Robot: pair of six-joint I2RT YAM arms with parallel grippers.
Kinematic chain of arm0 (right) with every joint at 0, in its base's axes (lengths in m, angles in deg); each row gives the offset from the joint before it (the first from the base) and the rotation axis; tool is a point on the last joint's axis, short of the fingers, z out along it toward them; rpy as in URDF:
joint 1: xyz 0 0 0.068 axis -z
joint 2: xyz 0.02 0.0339 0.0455 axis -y
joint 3: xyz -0.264 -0.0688 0 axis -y
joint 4: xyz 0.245 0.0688 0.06 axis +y
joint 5: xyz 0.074 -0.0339 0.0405 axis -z
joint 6: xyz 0.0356 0 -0.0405 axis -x
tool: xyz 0 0 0 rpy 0 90 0
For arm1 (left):
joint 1: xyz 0 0 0.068 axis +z
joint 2: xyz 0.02 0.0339 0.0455 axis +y
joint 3: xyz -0.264 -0.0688 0 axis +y
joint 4: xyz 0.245 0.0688 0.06 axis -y
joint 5: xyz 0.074 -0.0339 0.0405 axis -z
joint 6: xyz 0.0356 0 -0.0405 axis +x
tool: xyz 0 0 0 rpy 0 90 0
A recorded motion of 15 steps. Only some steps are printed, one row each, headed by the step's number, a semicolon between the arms.
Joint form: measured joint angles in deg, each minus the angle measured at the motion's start. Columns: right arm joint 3, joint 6, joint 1, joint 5, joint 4, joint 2; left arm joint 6, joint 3, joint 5, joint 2, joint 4, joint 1.
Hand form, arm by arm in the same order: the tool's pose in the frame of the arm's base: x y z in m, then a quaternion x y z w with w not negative. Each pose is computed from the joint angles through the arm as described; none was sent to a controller.
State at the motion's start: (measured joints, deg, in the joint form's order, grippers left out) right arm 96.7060 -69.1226 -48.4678 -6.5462 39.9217 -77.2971; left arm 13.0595 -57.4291 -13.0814 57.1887 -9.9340 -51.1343
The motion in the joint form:
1: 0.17 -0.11 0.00 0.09 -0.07 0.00; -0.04 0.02 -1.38 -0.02 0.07 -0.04
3: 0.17 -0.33 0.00 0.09 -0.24 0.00; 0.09 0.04 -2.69 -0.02 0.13 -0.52
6: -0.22 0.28 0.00 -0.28 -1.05 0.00; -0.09 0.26 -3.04 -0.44 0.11 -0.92
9: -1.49 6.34 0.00 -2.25 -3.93 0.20; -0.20 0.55 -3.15 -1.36 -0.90 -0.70
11: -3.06 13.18 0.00 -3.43 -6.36 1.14; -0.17 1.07 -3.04 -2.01 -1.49 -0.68
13: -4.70 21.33 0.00 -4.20 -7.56 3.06; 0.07 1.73 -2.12 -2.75 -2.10 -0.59
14: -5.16 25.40 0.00 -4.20 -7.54 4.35; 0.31 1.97 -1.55 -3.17 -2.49 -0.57
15: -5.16 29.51 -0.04 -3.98 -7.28 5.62; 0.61 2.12 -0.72 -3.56 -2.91 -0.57
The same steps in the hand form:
1: 0.1795 0.2087 0.4718 0.11597 0.81160 0.51233 0.25568; 0.1502 -0.1725 0.3782 0.33388 0.68517 -0.11837 0.63644
3: 0.1796 0.2088 0.4721 0.11731 0.81056 0.51384 0.25536; 0.1493 -0.1731 0.3782 0.33058 0.68617 -0.11193 0.63825
6: 0.1802 0.2098 0.4714 0.11060 0.80931 0.51625 0.25744; 0.1471 -0.1726 0.3784 0.32940 0.68555 -0.11342 0.63926
9: 0.1810 0.2126 0.4705 0.05563 0.80533 0.51945 0.28023; 0.1451 -0.1685 0.3780 0.32828 0.68834 -0.11098 0.63727
11: 0.1792 0.2117 0.4705 -0.00029 0.79771 0.51594 0.31221; 0.1434 -0.1664 0.3760 0.33065 0.68999 -0.11006 0.63440
13: 0.1732 0.2056 0.4720 -0.06191 0.78736 0.50287 0.35123; 0.1415 -0.1642 0.3734 0.33827 0.68976 -0.11269 0.63016
14: 0.1684 0.2001 0.4749 -0.09017 0.78032 0.49380 0.37301; 0.1402 -0.1630 0.3726 0.34329 0.68871 -0.11438 0.62829
15: 0.1630 0.1941 0.4797 -0.11741 0.77130 0.48366 0.39672; 0.1387 -0.1620 0.3722 0.34997 0.68668 -0.11766 0.62622

